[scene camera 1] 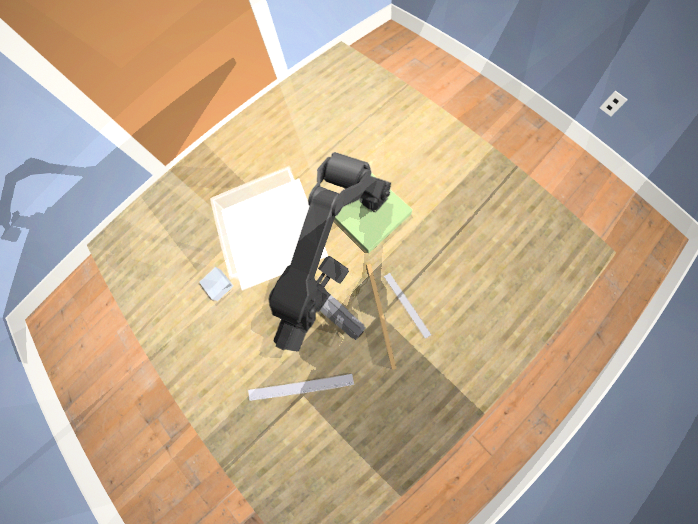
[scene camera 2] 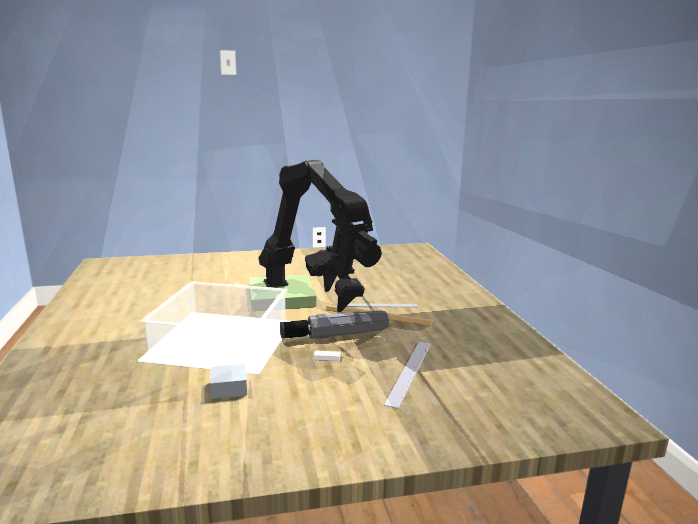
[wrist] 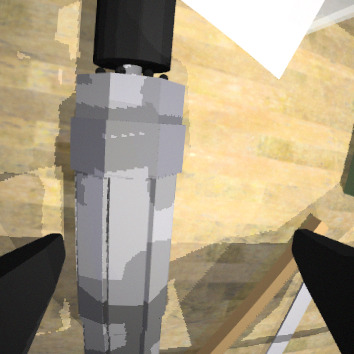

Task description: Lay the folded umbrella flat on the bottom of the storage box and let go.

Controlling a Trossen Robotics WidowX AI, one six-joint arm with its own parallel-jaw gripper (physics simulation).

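Seen in the pictures: gripper, fingertip midpoint: (scene camera 2: 333,301) (wrist: 179,243); arm's base, link origin: (scene camera 1: 373,199) (scene camera 2: 275,282).
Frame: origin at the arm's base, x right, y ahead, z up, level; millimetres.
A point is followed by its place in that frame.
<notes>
The folded umbrella (scene camera 1: 341,319) @[x -160, y 332, z 18 mm] (scene camera 2: 349,323) @[x -115, y 351, z 6 mm] (wrist: 127,215) @[x -84, y 327, z 21 mm], grey with a black handle, lies on the table outside the box. Its handle points towards the storage box (scene camera 1: 223,242) @[x 232, y 390, z 63 mm] (scene camera 2: 236,301) @[x 139, y 163, z 21 mm], which has a white bottom and pale see-through walls; part of its bottom also shows at the top of the wrist view. My gripper (scene camera 2: 334,300) @[x -84, y 309, z 53 mm] (wrist: 179,243) @[x -84, y 309, z 53 mm] is open and empty, pointing down just above the umbrella. In the wrist view the grey body lies between the two fingertips, much closer to the left one. In scene camera 1 the arm hides the fingertips and the handle.
A green slab (scene camera 1: 394,214) @[x -79, y 0, z 0 mm] (scene camera 2: 301,300) @[x -47, y 129, z -12 mm] is under the arm's base. A wooden stick (scene camera 1: 381,318) @[x -239, y 259, z -21 mm] (scene camera 2: 414,319) @[x -311, y 319, z -23 mm] (wrist: 265,285) @[x -166, y 210, z -24 mm] and a thin pale strip (scene camera 1: 407,305) @[x -272, y 184, z -31 mm] (scene camera 2: 397,305) @[x -314, y 200, z -31 mm] lie beyond the umbrella. A wider strip (scene camera 1: 301,386) @[x -191, y 546, z -31 mm] (scene camera 2: 408,375) @[x -178, y 570, z -31 mm], small white block (scene camera 2: 327,355) @[x -29, y 448, z -21 mm] and grey block (scene camera 1: 215,283) @[x 197, y 500, z 3 mm] (scene camera 2: 228,381) @[x 206, y 535, z 2 mm] lie nearer.
</notes>
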